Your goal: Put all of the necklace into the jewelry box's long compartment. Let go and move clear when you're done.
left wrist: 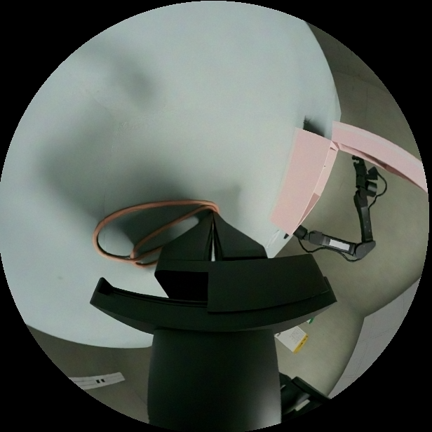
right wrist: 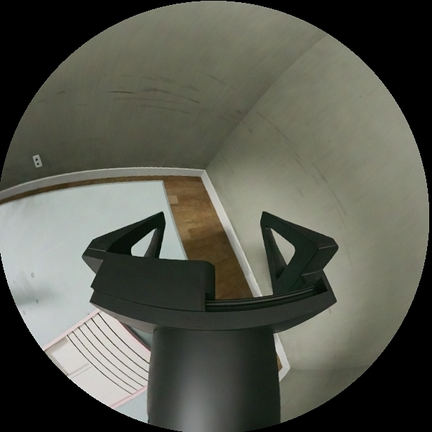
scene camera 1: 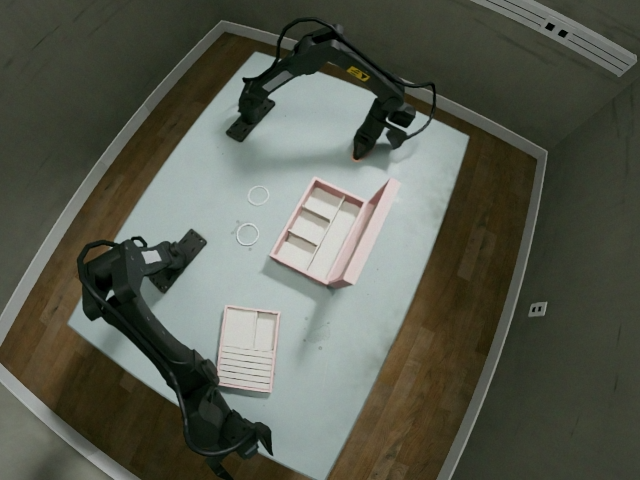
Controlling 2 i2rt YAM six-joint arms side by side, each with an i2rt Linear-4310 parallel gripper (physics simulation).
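Pixels of known places: left gripper, fingertip midpoint: (scene camera 1: pixel 355 159); right gripper, fingertip midpoint: (scene camera 1: pixel 255 470); left arm's base, link origin: (scene camera 1: pixel 251 118); right arm's base, link origin: (scene camera 1: pixel 178 260).
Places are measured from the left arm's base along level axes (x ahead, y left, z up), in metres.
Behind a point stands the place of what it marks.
Note:
The orange-pink necklace (scene camera 1: pixel 355 159) (left wrist: pixel 145 205) lies in uneven loops on the table, with one bend at my left fingertips. My left gripper (scene camera 1: pixel 358 155) @[x 0.384, y 0.046, z 0.003 m] (left wrist: pixel 212 216) is shut on this bend, low at the table; the fingers hide part of the pinch. The pink jewelry box (scene camera 1: pixel 299 270) @[x 0.440, y -0.353, z 0.054 m] (left wrist: pixel 302 175) stands open in the middle of the table. Its long compartment (scene camera 1: pixel 336 235) @[x 0.467, y -0.205, z 0.006 m] is empty and runs beside the raised lid (scene camera 1: pixel 372 232) @[x 0.549, y -0.223, z 0.221 m] (left wrist: pixel 380 137). My right gripper (scene camera 1: pixel 250 466) @[x 0.615, y -0.795, z 0.162 m] (right wrist: pixel 212 216) is open and empty, far from the necklace at the bottom of scene camera 1.
A pink-rimmed tray (scene camera 1: pixel 237 328) @[x 0.382, y -0.573, z 0.018 m] (right wrist: pixel 90 357) with slots lies below the box in scene camera 1. Two white rings (scene camera 1: pixel 248 194) @[x 0.174, y -0.237, z 0.002 m] (scene camera 1: pixel 237 235) @[x 0.225, y -0.360, z 0.003 m] lie left of the box. The box's short compartments with thin dividers face the rings.

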